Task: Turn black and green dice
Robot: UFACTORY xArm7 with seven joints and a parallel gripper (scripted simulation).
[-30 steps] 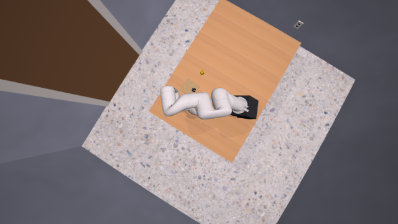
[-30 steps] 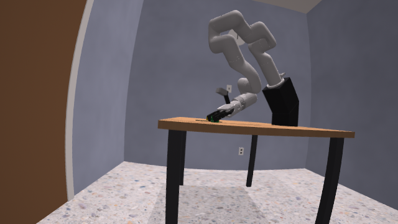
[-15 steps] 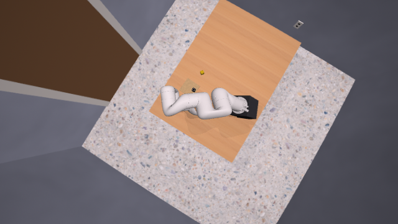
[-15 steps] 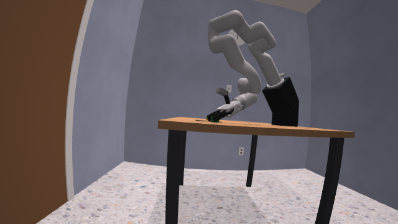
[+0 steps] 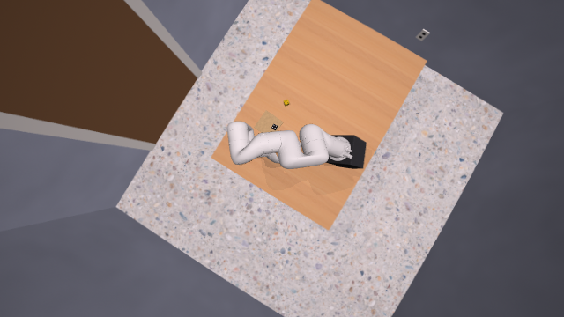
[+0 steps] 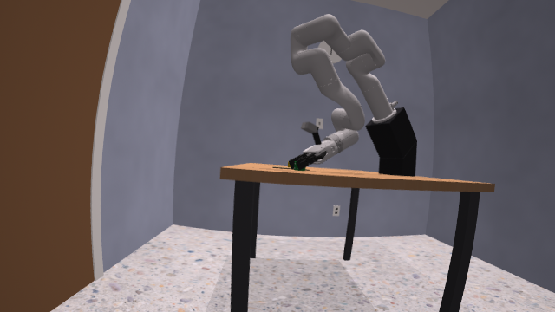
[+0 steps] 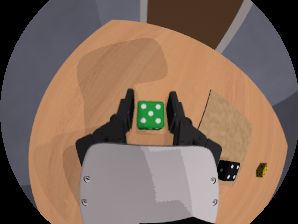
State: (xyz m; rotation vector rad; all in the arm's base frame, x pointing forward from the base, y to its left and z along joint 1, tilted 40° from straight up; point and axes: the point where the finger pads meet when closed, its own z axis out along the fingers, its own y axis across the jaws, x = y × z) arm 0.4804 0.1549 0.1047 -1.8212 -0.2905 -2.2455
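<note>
The green die is 1 cm behind my hand and 1 cm below it. Round my hand: yellow die (2 cm behind, 32 cm to the right, 1 cm below); black die (3 cm behind, 14 cm to the right, 1 cm below); tan mat (1 cm ahead, 14 cm to the right, 2 cm below).
</note>
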